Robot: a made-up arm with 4 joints.
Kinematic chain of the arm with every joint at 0, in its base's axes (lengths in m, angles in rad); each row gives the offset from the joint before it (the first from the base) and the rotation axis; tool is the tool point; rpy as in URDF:
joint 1: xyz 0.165 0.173 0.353 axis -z
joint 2: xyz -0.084 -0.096 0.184 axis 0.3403 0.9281 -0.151
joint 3: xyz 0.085 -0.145 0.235 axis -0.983 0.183 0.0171
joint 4: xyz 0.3 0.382 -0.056 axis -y
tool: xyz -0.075 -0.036 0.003 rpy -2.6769 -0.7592 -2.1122
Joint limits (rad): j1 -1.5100..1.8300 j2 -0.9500..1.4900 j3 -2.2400..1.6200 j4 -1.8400..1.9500
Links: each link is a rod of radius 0.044 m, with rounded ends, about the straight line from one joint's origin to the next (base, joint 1, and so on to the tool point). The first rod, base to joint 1, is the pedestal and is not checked.
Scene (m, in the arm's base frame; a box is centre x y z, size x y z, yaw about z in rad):
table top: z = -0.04
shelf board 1: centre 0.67 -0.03 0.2 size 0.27 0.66 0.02 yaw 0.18
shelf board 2: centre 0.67 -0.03 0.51 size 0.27 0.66 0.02 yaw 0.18
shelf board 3: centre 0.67 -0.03 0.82 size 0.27 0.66 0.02 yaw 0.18
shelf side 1: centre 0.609 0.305 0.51 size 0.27 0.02 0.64 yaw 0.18
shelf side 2: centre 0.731 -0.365 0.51 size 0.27 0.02 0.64 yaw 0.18
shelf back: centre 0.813 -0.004 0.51 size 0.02 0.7 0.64 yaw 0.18
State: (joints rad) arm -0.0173 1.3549 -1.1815 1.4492
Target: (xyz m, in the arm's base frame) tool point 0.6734 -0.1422 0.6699
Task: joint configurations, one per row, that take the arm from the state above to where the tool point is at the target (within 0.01 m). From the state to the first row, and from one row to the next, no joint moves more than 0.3 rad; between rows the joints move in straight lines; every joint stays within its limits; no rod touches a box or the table.
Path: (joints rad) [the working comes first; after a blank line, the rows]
Joints at the target: 0.1744 0.8601 -1.2549 1.3753
Straight joint move there: touches shelf board 2.

1: 0.2086 1.3334 -0.9902 1.3796
2: 0.4345 1.3119 -0.7988 1.3101
3: 0.6604 1.2904 -0.6075 1.2405
4: 0.8863 1.2689 -0.4161 1.1709
5: 0.8929 1.0655 -0.5029 1.1617
6: 0.8994 0.8621 -0.5897 1.1524
7: 0.9059 0.6587 -0.6765 1.1431
8: 0.6621 0.7258 -0.8693 1.2205
9: 0.4183 0.7930 -1.0621 1.2979
10: 0.1744 0.8601 -1.2549 1.3753

